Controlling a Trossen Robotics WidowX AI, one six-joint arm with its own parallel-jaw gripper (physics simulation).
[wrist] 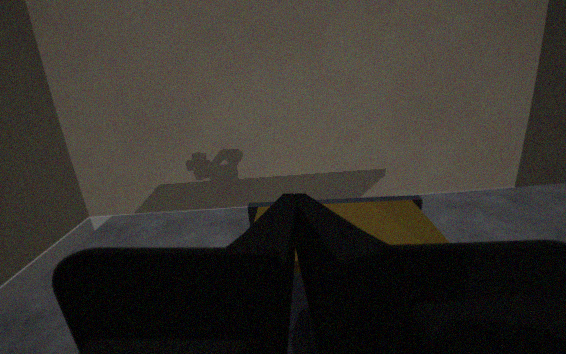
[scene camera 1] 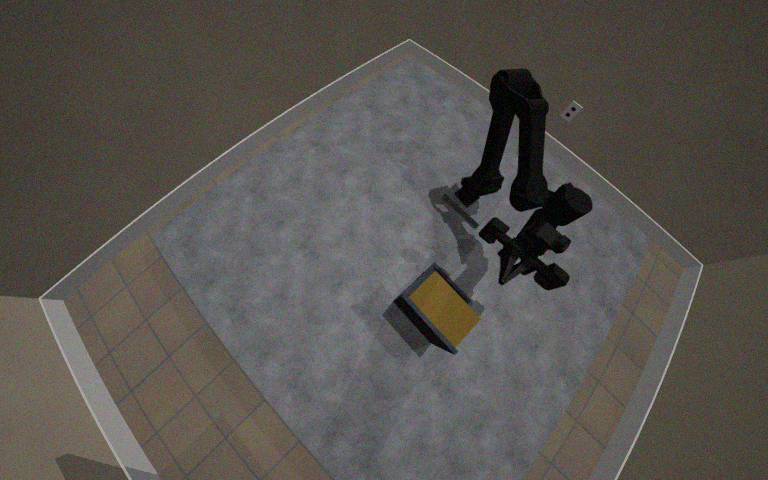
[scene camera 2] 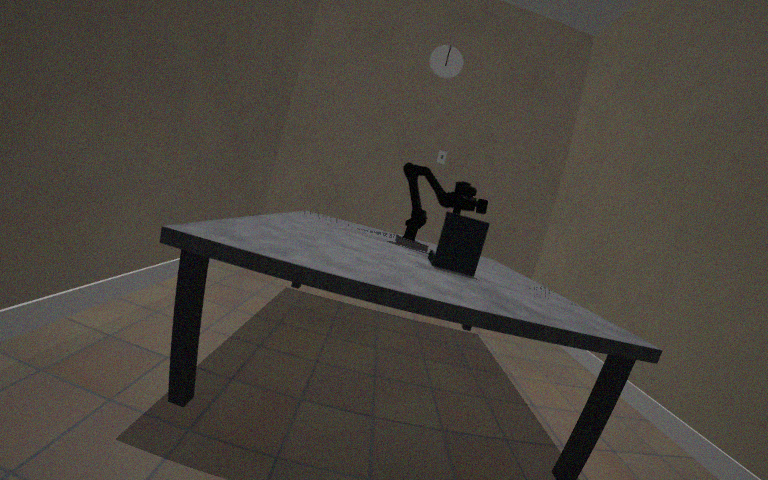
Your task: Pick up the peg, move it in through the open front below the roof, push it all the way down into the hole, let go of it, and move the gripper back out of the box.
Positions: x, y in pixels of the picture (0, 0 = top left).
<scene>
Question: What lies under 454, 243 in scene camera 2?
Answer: A back wall.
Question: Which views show my gripper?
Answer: The wrist view, scene camera 1 and scene camera 2: all of them.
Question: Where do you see a roof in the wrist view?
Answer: At 400, 222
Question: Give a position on a back wall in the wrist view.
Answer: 300, 327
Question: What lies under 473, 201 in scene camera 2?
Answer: My gripper.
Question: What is my gripper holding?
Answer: Nothing.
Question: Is my gripper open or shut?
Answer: Shut.
</scene>
